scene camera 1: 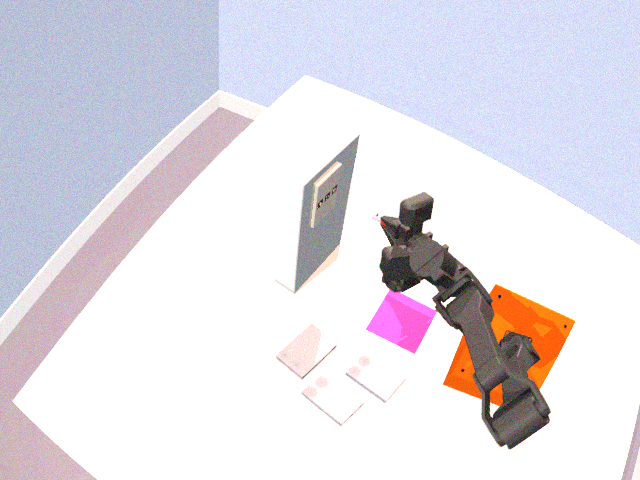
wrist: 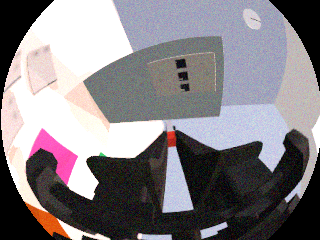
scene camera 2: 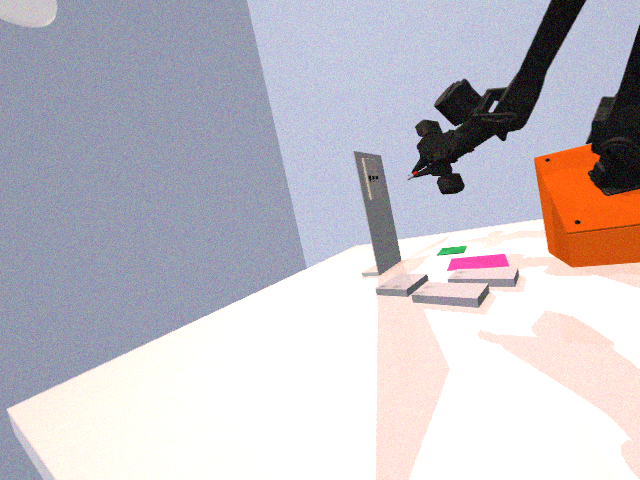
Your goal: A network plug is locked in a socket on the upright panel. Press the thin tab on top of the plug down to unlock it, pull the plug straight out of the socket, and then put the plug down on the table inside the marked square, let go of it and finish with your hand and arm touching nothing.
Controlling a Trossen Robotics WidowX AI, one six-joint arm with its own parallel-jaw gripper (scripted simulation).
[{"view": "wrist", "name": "my gripper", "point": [170, 134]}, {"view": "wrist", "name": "upright panel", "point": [182, 79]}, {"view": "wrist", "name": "magenta square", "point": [67, 159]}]
